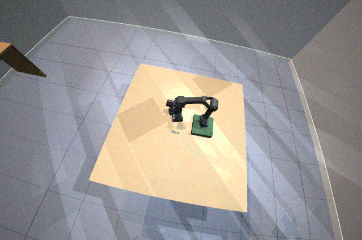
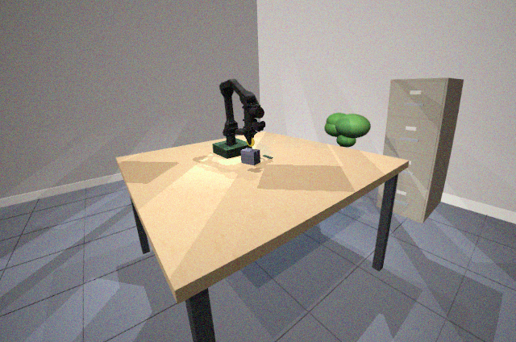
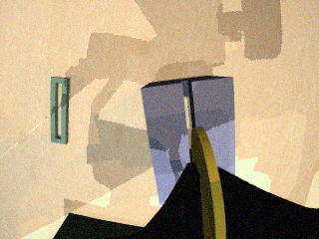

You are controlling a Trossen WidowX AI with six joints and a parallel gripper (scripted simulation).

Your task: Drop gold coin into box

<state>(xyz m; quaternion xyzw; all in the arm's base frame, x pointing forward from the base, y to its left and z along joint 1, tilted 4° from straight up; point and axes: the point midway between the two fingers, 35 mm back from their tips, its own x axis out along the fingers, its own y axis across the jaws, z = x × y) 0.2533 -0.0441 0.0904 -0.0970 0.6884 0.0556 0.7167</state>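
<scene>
The gold coin is 2 cm above my gripper tip.
</scene>
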